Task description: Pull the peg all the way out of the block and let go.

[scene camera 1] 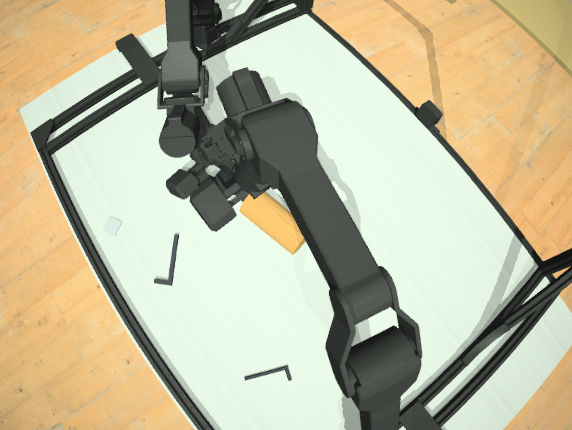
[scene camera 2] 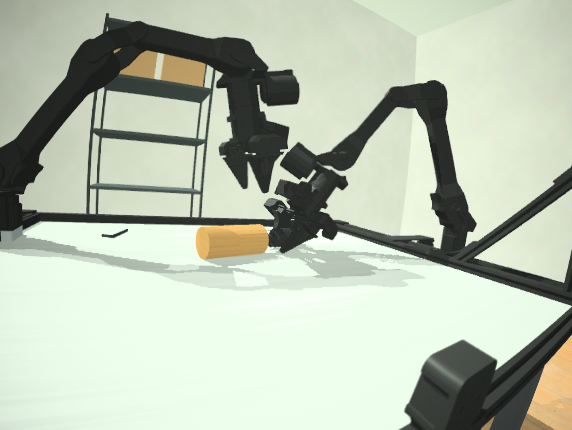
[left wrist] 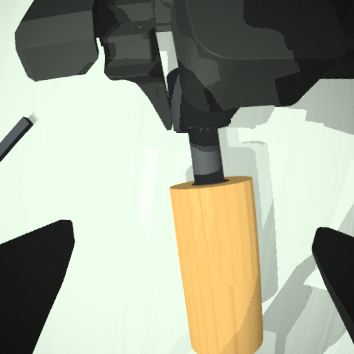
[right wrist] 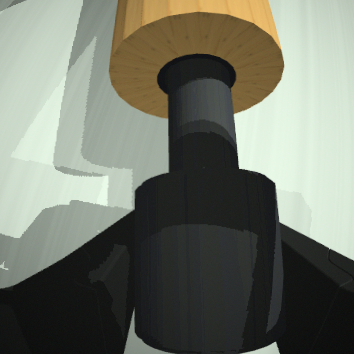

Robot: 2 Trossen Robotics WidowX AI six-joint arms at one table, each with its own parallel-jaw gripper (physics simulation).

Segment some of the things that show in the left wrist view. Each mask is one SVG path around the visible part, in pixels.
My left gripper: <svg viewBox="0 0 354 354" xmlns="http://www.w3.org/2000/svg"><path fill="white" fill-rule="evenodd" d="M319 226L314 233L311 252L323 283L354 345L354 237L327 226ZM70 219L58 219L0 243L0 354L32 354L63 282L74 247L73 224Z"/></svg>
My right gripper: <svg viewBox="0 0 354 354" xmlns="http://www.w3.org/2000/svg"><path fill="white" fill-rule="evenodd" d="M14 32L16 53L26 76L33 81L86 74L98 59L99 50L96 38L98 38L104 52L103 72L105 76L110 80L128 80L136 83L149 99L166 130L172 129L172 121L155 32L172 32L180 88L185 100L193 107L202 111L212 112L229 109L230 119L239 107L261 105L290 106L296 103L320 78L354 78L354 0L33 0Z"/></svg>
A dark peg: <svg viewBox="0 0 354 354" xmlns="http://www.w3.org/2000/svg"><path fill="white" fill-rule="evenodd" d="M176 67L165 76L172 128L176 133L188 133L194 184L224 181L217 128L228 126L231 123L229 109L208 112L190 105L181 92L178 67Z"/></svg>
A wooden block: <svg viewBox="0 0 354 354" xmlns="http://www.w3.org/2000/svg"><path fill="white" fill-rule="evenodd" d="M251 176L224 176L224 181L211 184L194 184L194 180L169 186L190 345L196 354L253 354L260 347L263 340L259 250Z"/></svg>
